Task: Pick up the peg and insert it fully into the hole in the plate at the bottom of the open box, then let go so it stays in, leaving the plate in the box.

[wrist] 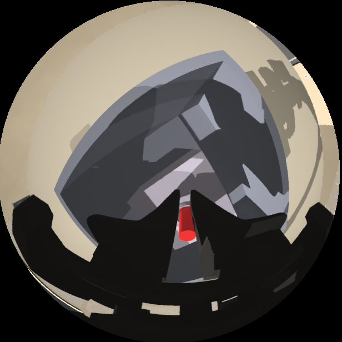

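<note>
The grey open box (102, 124) fills the middle of the wrist view. The pale pinkish plate (170, 182) lies at its bottom, partly in shadow and partly behind the fingers. My black gripper (184, 193) is over the plate, inside the box's outline, and is shut on the red peg (186, 221). The peg shows between the two fingers, its round near end towards the camera. Its far end is at the fingertips, over the plate. The hole is hidden by the fingertips and the peg, so I cannot tell whether the peg's end is in it.
A grey raised block (200, 120) stands inside the box beyond the plate, and another grey block (260, 202) is at the right, by the box wall. The box walls surround the fingers on the far, left and right sides. Beige table surface (65, 100) lies outside the box, with shadows at the right.
</note>
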